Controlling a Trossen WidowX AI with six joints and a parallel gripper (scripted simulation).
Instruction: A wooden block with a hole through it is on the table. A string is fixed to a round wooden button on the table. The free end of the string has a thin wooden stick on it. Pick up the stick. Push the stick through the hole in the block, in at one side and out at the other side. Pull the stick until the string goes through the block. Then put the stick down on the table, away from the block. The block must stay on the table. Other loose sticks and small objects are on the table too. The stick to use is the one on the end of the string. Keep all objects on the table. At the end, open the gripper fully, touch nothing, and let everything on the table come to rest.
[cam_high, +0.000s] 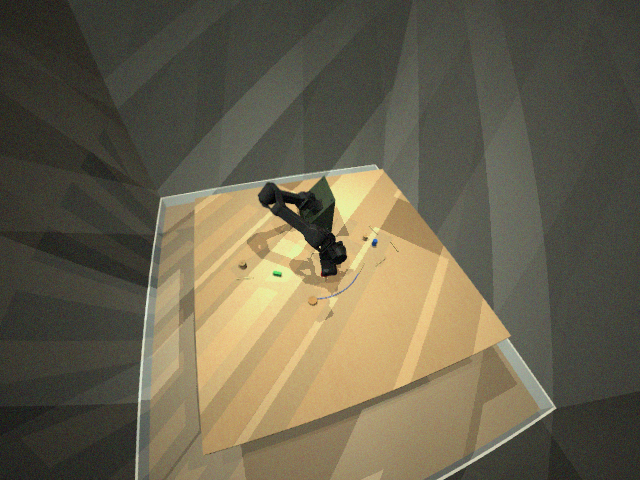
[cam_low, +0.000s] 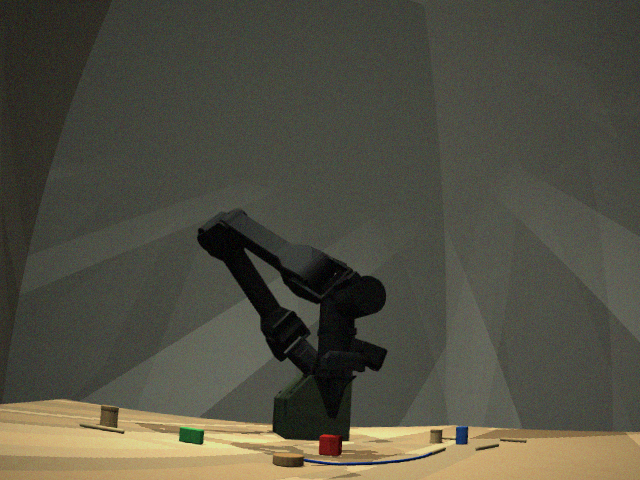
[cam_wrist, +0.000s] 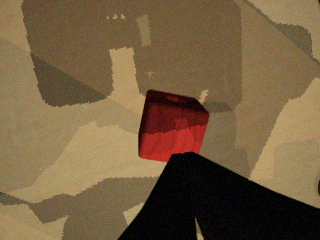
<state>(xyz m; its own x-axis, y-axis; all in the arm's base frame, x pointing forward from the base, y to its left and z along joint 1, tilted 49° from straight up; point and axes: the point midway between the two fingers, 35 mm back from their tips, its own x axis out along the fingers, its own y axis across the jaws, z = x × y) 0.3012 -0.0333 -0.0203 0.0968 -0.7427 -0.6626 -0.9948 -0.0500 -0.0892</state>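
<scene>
My gripper tip is now 40 mm above the red block. The rest, counted from my gripper tip: green block: 20 mm behind, 220 mm to the right, 50 mm below; thin stick: 180 mm to the left, 60 mm below; round wooden button: 130 mm ahead, 80 mm to the right, 50 mm below.
</scene>
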